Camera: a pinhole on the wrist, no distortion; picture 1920 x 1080 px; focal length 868.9 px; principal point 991.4 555.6 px. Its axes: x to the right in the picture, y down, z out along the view. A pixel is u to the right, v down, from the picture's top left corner.
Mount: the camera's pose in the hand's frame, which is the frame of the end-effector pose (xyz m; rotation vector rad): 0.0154 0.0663 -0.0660 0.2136 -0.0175 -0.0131
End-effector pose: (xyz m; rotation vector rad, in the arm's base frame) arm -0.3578 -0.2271 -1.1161 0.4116 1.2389 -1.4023
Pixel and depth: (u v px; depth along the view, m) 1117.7 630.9 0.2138
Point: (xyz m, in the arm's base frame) -0.2771 -0.3631 -1.1119
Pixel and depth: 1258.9 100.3 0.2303
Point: -0.4153 -0.4025 -1.0874
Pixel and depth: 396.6 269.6 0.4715
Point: -0.2858 -0.4052 -0.6429
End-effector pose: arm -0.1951 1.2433 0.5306 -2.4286 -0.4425 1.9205
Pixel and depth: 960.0 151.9 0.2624
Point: -0.3751 1.3204 0.5105
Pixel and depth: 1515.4 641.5 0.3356
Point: -0.4064 1.2237 0.2576
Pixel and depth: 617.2 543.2 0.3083
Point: -0.4426 1.1786 0.5910
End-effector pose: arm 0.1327 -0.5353 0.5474 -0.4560 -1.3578 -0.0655
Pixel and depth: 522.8 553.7 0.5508
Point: -0.3795 -0.4763 0.3476
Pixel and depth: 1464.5 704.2 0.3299
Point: -0.0610 -0.3545 0.7514
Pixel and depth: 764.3 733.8 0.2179
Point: -0.0016 -0.4313 0.5081
